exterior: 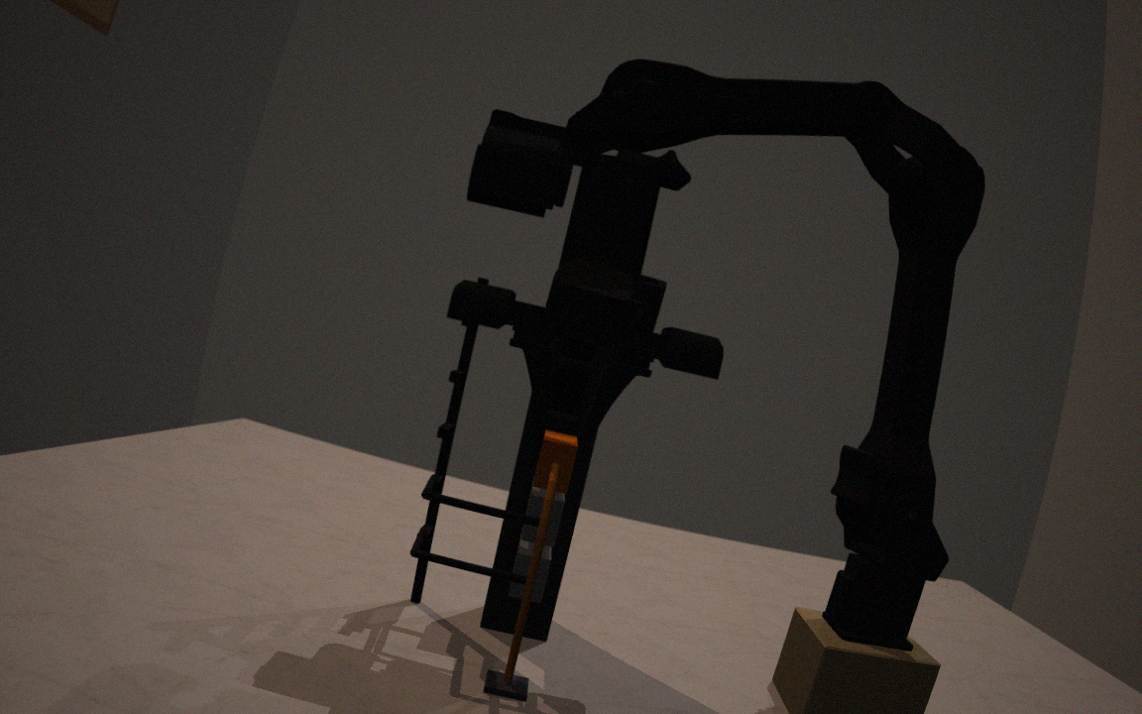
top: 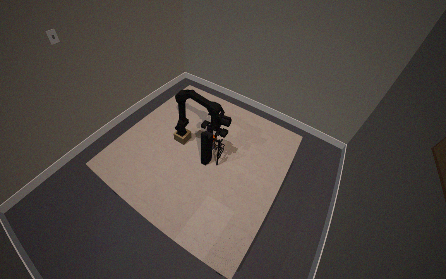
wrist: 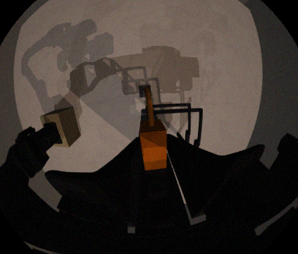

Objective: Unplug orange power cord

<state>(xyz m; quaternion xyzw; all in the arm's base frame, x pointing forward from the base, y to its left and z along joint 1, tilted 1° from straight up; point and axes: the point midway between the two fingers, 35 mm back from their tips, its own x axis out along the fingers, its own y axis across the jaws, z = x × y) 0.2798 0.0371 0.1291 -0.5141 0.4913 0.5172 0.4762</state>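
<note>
My gripper tip is now 1 cm short of the orange plug and 3 cm to the left of it. The rest, counted from my gripper tip: dark block (4 cm to the left, 17 cm below).
</note>
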